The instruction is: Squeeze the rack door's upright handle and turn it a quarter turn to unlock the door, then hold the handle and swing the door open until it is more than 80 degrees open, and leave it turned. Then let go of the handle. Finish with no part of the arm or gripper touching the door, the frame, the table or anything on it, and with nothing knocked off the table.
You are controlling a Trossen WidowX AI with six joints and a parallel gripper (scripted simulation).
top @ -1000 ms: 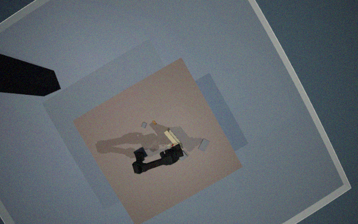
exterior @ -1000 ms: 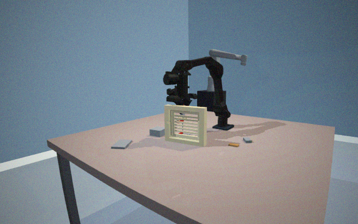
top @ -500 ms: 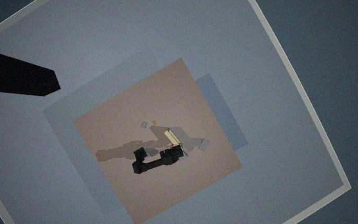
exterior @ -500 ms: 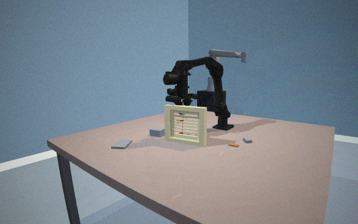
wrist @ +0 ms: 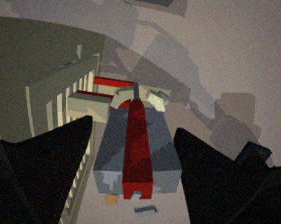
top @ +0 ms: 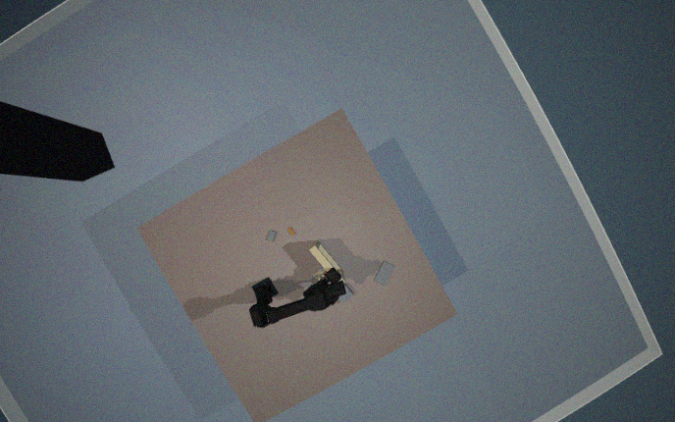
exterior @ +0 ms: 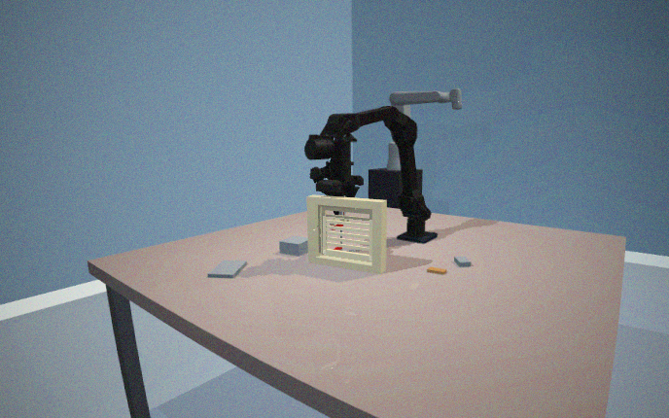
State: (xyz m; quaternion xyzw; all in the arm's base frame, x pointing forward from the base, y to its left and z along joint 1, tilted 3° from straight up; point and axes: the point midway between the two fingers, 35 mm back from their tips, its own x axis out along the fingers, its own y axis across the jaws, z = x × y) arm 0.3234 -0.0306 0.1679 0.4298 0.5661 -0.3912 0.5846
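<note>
Now: the handle 2 cm below my gripper tip. From my gripper tip the other things lie so: orange block 28 cm to the left, 13 cm below, 8 cm behind; then flat grey plate 30 cm ahead, 13 cm to the right, 13 cm below.
</note>
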